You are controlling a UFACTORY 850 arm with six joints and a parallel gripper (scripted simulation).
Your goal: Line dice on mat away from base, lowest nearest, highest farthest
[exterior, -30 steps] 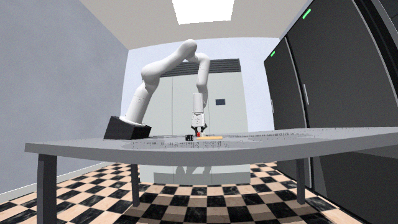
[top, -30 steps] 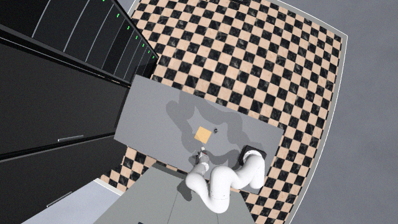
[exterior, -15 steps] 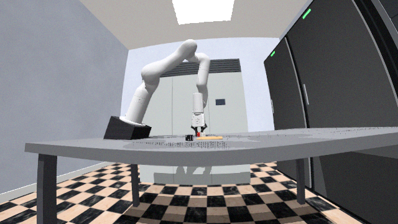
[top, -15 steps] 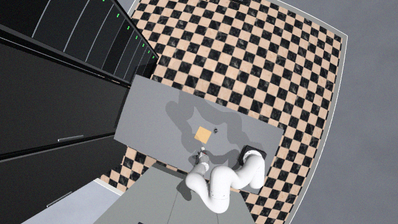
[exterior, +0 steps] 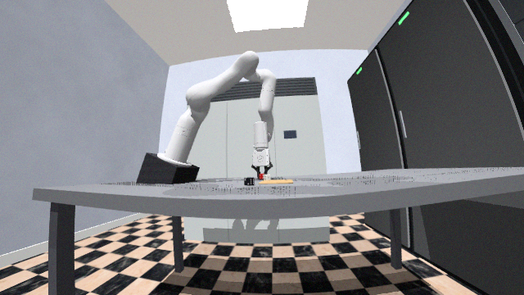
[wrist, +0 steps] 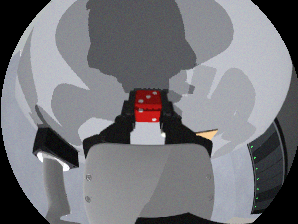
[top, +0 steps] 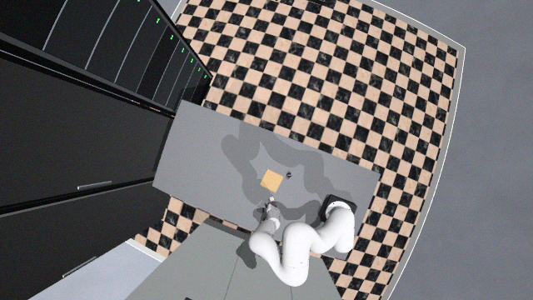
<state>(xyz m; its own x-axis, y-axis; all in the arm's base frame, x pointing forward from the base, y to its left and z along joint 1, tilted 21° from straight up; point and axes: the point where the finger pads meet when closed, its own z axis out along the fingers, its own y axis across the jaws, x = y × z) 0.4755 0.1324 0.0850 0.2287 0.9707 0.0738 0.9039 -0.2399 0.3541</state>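
Now: the tan mat 19 cm to the right of my hand, 7 cm ahead of it and 2 cm below it. From my hand the other things lie so: red die: 1 cm below; then black die: 28 cm to the right, 4 cm behind, 1 cm below; then white die: 6 cm to the right, 3 cm ahead, 1 cm below.
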